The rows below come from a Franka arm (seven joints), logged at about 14 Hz.
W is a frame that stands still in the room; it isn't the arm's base.
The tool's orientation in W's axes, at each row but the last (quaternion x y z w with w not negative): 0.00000 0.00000 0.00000 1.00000; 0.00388 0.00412 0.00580 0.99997; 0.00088 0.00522 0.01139 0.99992; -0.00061 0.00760 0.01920 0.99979; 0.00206 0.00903 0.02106 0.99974; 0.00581 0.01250 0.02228 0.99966; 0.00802 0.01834 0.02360 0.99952; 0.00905 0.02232 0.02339 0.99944
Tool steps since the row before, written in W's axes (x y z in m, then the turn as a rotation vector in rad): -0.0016 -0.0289 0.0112 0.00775 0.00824 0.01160; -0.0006 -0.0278 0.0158 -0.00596 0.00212 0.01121; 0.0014 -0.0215 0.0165 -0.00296 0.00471 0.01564; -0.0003 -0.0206 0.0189 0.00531 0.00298 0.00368; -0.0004 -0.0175 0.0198 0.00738 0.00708 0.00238; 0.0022 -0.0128 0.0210 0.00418 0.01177 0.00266; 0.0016 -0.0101 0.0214 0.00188 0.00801 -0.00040; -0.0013 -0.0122 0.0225 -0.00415 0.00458 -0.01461
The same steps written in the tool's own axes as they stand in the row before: -0.0016 -0.0289 0.0112 0.00775 0.00824 0.01160; -0.0011 -0.0277 0.0160 -0.00603 0.00228 0.01114; 0.0007 -0.0215 0.0165 -0.00301 0.00481 0.01560; -0.0014 -0.0206 0.0189 0.00536 0.00277 0.00376; -0.0015 -0.0174 0.0199 0.00763 0.00677 0.00249; 0.0011 -0.0126 0.0212 0.00463 0.01160 0.00263; 0.0003 -0.0098 0.0216 0.00227 0.00791 -0.00045; -0.0029 -0.0117 0.0226 -0.00328 0.00449 -0.01486
